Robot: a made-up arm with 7 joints. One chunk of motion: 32 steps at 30 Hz.
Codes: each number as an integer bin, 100 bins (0 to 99) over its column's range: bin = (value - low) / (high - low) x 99, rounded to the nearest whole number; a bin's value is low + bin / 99 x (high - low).
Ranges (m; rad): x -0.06..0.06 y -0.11..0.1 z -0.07..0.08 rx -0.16..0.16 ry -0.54..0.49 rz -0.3..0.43
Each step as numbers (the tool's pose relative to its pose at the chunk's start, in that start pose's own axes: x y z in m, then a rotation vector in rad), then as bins.
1 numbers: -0.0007 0.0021 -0.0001 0.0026 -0.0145 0.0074
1 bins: 49 53 46 50 51 42
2 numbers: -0.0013 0.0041 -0.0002 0.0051 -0.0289 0.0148
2 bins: 48 54 46 51 49 43
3 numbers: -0.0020 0.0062 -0.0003 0.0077 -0.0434 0.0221
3 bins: 48 55 46 52 48 44
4 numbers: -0.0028 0.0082 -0.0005 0.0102 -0.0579 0.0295
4 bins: 47 56 46 53 46 45
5 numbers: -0.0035 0.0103 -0.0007 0.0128 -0.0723 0.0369
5 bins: 47 57 46 53 45 46
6 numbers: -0.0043 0.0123 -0.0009 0.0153 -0.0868 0.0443
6 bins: 46 58 46 54 44 47
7 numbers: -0.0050 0.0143 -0.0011 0.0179 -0.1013 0.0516
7 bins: 45 59 45 55 42 48
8 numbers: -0.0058 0.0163 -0.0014 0.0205 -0.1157 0.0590
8 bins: 45 60 45 56 41 49
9 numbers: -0.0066 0.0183 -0.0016 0.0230 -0.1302 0.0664
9 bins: 44 60 45 57 39 50
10 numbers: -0.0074 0.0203 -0.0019 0.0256 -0.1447 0.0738
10 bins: 43 61 45 57 38 51
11 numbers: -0.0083 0.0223 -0.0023 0.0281 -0.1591 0.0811
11 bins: 43 62 45 58 37 52
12 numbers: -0.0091 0.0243 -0.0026 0.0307 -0.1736 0.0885
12 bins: 42 63 44 59 35 53
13 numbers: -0.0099 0.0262 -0.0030 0.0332 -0.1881 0.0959
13 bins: 41 64 44 60 34 54
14 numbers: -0.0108 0.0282 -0.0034 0.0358 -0.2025 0.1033
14 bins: 41 65 44 61 32 55
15 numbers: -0.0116 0.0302 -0.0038 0.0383 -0.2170 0.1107
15 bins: 40 66 44 61 31 56
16 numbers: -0.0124 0.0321 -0.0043 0.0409 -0.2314 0.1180
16 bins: 39 67 43 62 30 57
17 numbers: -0.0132 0.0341 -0.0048 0.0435 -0.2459 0.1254
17 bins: 39 68 43 63 28 58
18 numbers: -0.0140 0.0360 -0.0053 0.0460 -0.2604 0.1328
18 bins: 38 69 43 64 27 59
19 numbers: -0.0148 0.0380 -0.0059 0.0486 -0.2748 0.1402
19 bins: 37 70 42 65 25 60
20 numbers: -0.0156 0.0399 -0.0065 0.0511 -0.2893 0.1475
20 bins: 37 71 42 65 24 61
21 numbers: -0.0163 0.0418 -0.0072 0.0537 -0.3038 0.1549
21 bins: 36 72 41 66 23 62
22 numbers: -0.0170 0.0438 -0.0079 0.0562 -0.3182 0.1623
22 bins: 35 73 41 67 21 63
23 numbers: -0.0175 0.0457 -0.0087 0.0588 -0.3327 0.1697
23 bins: 35 73 40 68 20 64
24 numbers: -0.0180 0.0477 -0.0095 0.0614 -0.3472 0.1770
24 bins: 35 74 40 68 19 65
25 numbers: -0.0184 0.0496 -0.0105 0.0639 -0.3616 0.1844
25 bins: 34 75 39 69 17 66
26 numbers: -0.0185 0.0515 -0.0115 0.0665 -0.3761 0.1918
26 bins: 34 76 39 70 16 67
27 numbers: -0.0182 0.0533 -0.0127 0.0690 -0.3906 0.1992
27 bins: 34 77 38 71 14 68
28 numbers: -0.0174 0.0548 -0.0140 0.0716 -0.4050 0.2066
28 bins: 35 78 37 72 13 69
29 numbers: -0.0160 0.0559 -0.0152 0.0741 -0.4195 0.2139
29 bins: 36 78 36 72 12 70
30 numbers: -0.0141 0.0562 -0.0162 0.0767 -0.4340 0.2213
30 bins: 38 78 36 73 10 71
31 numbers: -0.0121 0.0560 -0.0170 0.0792 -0.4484 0.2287
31 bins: 40 78 35 74 9 72
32 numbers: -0.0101 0.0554 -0.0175 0.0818 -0.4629 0.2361
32 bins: 41 78 35 75 7 73
